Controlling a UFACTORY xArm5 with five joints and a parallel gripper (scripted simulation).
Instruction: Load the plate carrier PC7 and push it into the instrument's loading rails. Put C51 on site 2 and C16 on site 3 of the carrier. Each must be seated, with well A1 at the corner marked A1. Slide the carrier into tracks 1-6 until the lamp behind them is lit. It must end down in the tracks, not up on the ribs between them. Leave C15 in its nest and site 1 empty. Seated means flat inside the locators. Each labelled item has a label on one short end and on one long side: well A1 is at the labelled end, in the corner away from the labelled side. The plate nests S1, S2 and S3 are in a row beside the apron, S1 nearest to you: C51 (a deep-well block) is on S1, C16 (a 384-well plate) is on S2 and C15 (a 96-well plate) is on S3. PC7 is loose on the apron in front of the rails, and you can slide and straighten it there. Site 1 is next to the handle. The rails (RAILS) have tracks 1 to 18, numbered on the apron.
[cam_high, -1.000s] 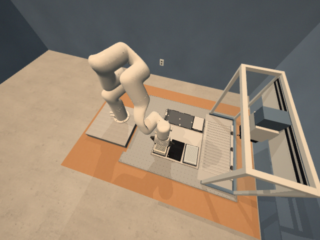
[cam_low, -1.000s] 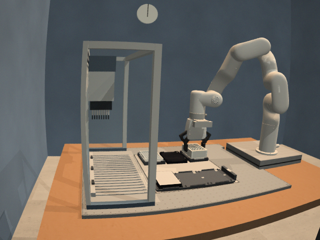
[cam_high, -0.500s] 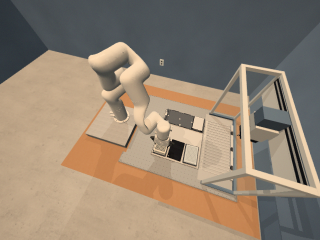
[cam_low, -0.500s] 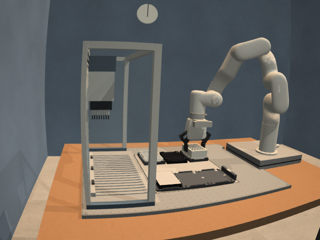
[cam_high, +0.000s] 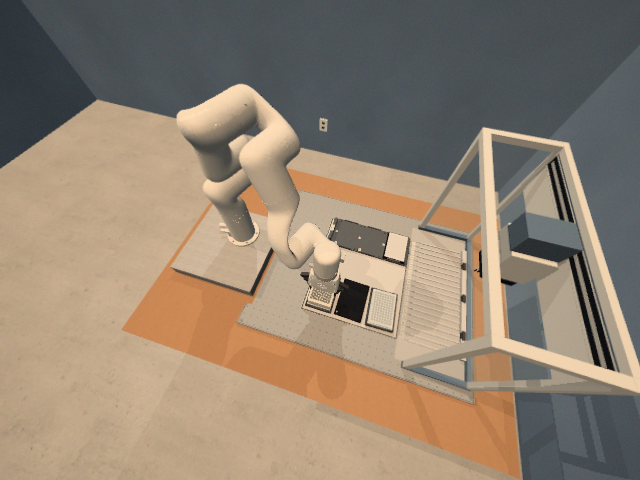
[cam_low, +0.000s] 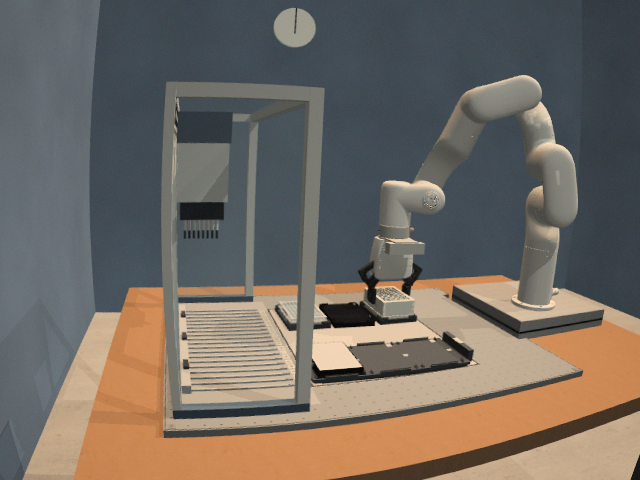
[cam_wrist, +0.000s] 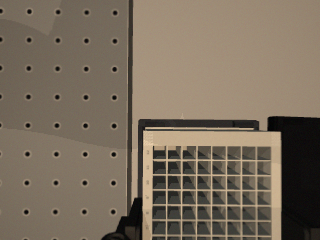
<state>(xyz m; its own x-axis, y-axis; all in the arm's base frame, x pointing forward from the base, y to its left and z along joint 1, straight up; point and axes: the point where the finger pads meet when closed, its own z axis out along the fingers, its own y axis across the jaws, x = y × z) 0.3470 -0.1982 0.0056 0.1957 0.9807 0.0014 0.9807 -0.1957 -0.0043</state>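
Now: hand 4 cm above the plate nest S1. Round my hand: 96-well plate C15 (22 cm ahead, 4 cm to the right, 3 cm below); dark carrier PC7 (24 cm to the left, 17 cm ahead, 3 cm below); plate nest S2 (11 cm ahead, 4 cm below, 2 cm to the right).
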